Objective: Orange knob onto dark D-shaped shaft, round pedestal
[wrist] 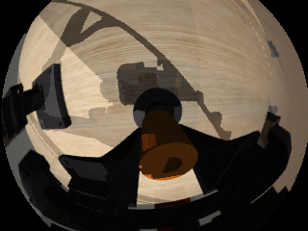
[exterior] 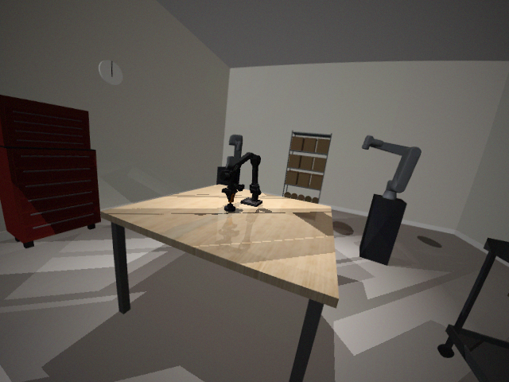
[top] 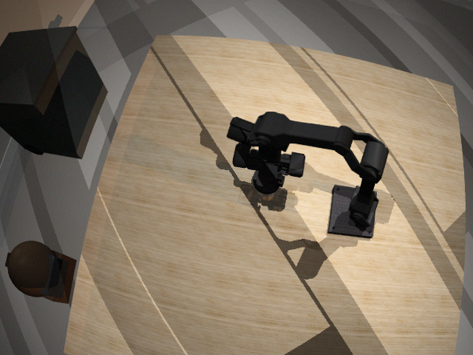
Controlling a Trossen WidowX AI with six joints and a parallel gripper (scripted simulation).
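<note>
My gripper tip is 2 cm below the orange knob. Also, from my gripper tip: dark round pedestal 4 cm below.
</note>
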